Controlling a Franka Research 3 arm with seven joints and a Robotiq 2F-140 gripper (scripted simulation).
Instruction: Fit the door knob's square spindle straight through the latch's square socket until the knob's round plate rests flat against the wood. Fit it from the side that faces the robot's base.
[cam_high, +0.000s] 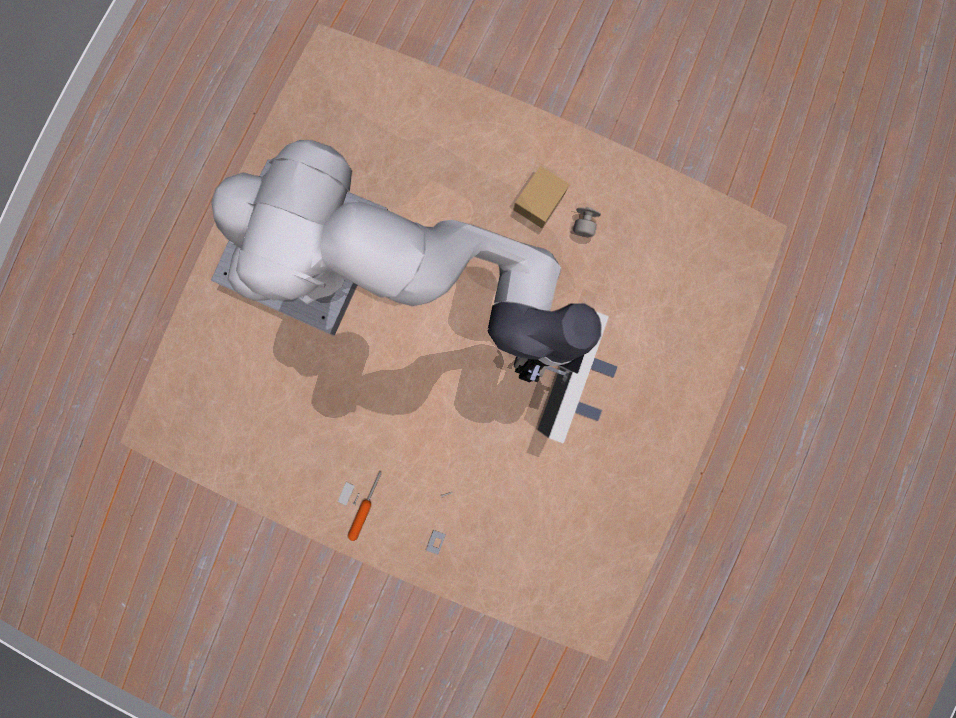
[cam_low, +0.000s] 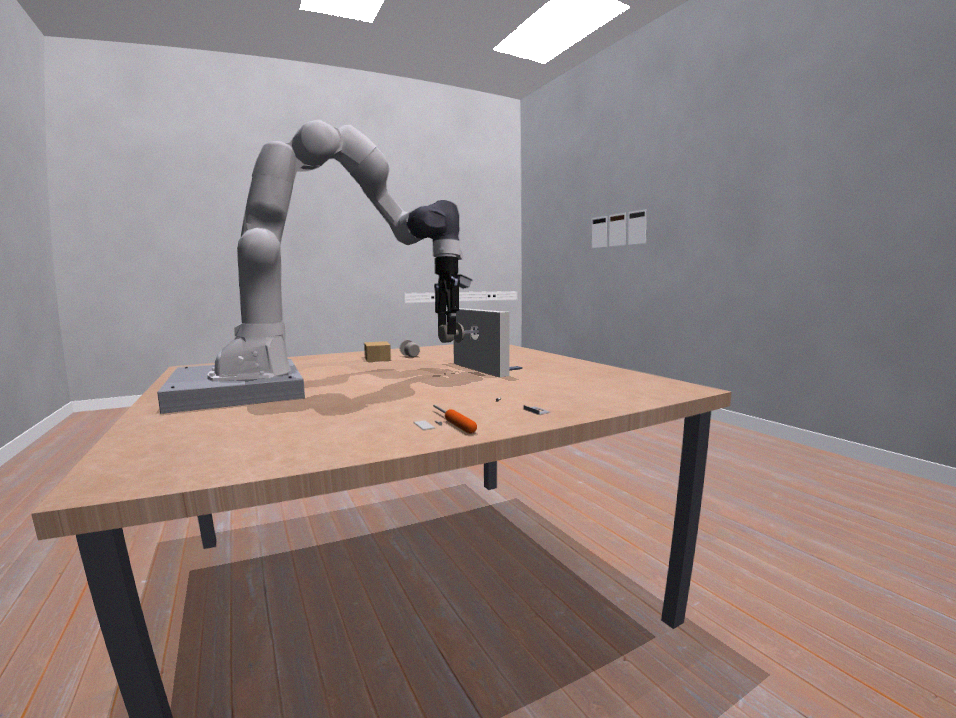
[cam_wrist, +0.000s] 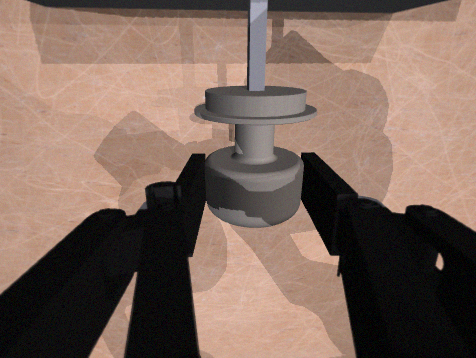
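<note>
Right now my hand is 120 mm short of the wood slab and 40 mm above it.
</note>
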